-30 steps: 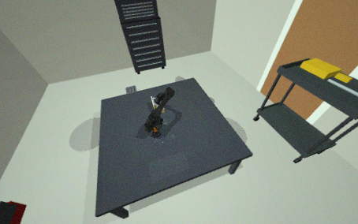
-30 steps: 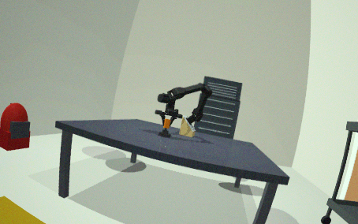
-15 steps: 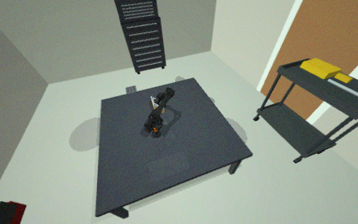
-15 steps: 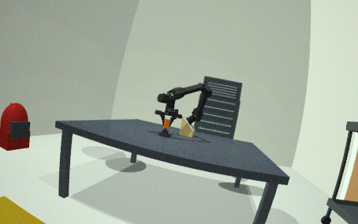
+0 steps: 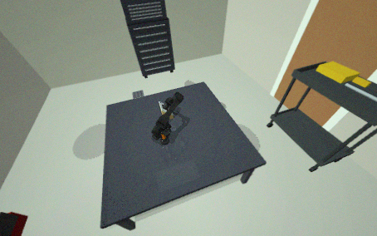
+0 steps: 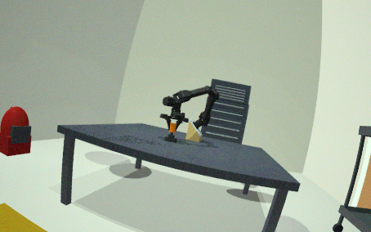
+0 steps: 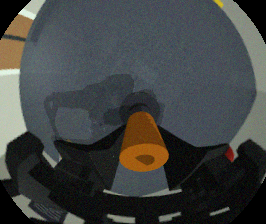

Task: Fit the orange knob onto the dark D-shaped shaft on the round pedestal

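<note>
Now: the orange knob 2 cm above my gripper tip. Round my gripper tip: dark shaft fixture 4 cm below.
</note>
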